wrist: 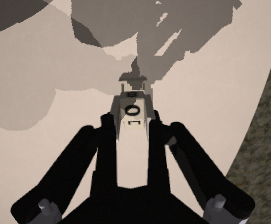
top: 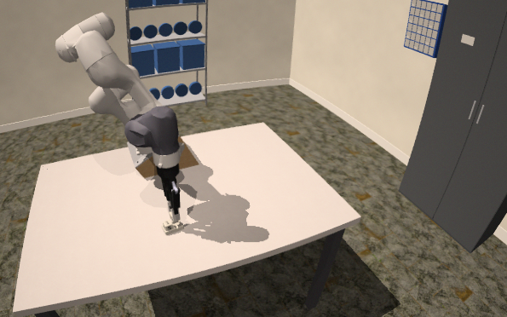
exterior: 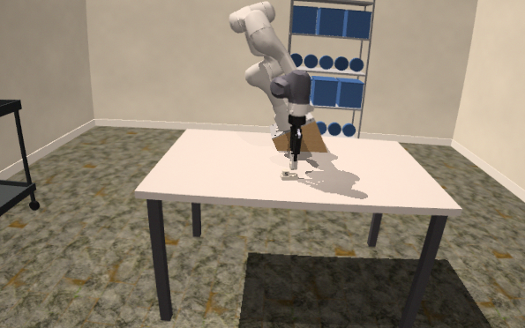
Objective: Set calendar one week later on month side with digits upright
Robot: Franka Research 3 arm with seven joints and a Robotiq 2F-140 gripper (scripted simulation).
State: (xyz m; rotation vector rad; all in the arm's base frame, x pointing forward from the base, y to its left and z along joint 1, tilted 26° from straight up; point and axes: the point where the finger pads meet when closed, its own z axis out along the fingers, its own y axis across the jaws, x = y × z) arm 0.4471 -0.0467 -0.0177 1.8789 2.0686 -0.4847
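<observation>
My gripper is now 3 cm to the left of the cube and 6 cm above it. Also, from my hand: grey tray (2 cm to the right, 8 cm below).
</observation>
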